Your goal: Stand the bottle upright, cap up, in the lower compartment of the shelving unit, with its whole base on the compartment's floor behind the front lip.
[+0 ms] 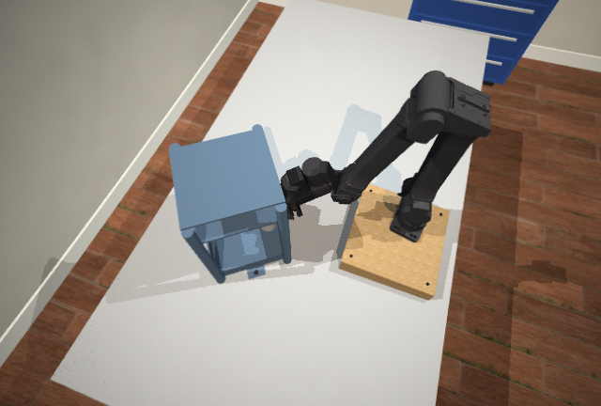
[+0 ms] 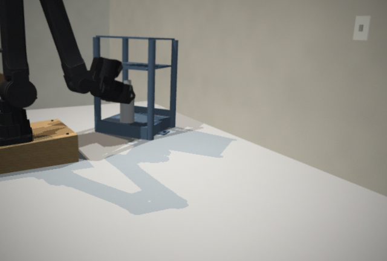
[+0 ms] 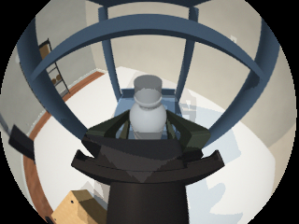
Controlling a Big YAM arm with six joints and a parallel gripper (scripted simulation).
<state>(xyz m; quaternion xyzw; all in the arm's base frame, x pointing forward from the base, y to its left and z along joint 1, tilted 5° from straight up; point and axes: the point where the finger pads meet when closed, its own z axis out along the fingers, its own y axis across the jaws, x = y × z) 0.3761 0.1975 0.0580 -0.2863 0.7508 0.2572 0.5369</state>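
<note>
The grey bottle lies right at my hand. From my hand the other things lie so: blue shelving unit: 50 mm to the left, 50 mm ahead, 30 mm above.
</note>
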